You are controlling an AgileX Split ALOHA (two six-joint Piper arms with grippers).
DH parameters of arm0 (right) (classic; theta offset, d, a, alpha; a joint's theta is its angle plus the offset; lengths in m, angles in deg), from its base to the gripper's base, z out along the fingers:
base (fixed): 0 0 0 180
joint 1: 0 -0.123 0 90
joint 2: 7.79 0 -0.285 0
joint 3: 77.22 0 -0.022 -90
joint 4: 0 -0.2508 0 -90
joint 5: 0 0 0.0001 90
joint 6: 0 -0.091 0 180
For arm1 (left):
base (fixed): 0 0 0 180
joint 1: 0 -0.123 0 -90
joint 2: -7.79 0 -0.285 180
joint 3: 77.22 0 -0.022 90
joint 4: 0 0.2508 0 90
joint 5: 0 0 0.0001 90
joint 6: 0 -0.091 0 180
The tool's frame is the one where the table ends.
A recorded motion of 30 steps. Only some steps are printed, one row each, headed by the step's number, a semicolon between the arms.
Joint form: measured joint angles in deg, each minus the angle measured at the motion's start. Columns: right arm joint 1, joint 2, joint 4, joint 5, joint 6, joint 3; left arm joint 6, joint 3, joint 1, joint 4, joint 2, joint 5.
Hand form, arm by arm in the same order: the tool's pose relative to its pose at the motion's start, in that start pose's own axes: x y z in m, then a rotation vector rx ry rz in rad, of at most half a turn. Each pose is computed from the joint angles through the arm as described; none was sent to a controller.
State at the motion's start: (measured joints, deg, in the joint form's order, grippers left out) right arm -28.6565 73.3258 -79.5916 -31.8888 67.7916 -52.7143; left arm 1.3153 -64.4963 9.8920 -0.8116 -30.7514 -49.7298
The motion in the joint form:
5: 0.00 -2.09 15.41 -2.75 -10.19 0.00; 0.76 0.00 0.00 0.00 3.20 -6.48
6: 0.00 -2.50 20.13 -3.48 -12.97 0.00; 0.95 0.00 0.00 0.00 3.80 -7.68
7: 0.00 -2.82 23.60 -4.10 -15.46 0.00; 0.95 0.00 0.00 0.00 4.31 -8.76
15: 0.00 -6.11 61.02 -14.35 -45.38 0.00; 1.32 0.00 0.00 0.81 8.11 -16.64
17: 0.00 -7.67 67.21 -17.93 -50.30 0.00; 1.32 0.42 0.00 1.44 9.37 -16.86
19: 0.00 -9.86 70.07 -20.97 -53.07 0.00; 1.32 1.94 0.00 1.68 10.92 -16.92
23: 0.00 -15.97 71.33 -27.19 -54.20 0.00; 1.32 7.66 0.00 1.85 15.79 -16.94
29: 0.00 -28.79 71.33 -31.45 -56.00 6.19; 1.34 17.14 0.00 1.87 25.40 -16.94
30: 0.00 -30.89 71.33 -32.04 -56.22 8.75; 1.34 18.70 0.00 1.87 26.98 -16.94
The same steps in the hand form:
5: 0.0086 0.0038 -0.0099 0.0220 0.1216 -0.0663; 0.0117 0.0001 -0.0188 -0.0012 0.0572 -0.0126
6: 0.0116 0.0033 -0.0123 0.0376 0.1615 -0.0894; 0.0140 0.0001 -0.0223 -0.0016 0.0677 -0.0158
7: 0.0139 0.0028 -0.0143 0.0506 0.1911 -0.0984; 0.0161 0.0001 -0.0253 -0.0018 0.0777 -0.0157
15: 0.0369 -0.0111 -0.0434 0.3085 0.5193 -0.1130; 0.0320 0.0015 -0.0475 -0.0166 0.1484 -0.0147
17: 0.0395 -0.0116 -0.0549 0.3721 0.5745 -0.1115; 0.0353 0.0025 -0.0527 -0.0259 0.1372 -0.0096
19: 0.0398 -0.0077 -0.0670 0.4051 0.5954 -0.1044; 0.0426 0.0030 -0.0552 -0.0297 0.1376 -0.0076
23: 0.0396 0.0091 -0.0956 0.4113 0.6016 -0.1117; 0.0691 0.0041 -0.0580 -0.0328 0.1527 -0.0062
29: 0.0669 0.0315 -0.1388 0.4141 0.5577 -0.1041; 0.1160 0.0056 -0.0642 -0.0331 0.1504 -0.0064
30: 0.0793 0.0320 -0.1430 0.4136 0.5745 -0.0949; 0.1238 0.0058 -0.0645 -0.0331 0.1501 -0.0064

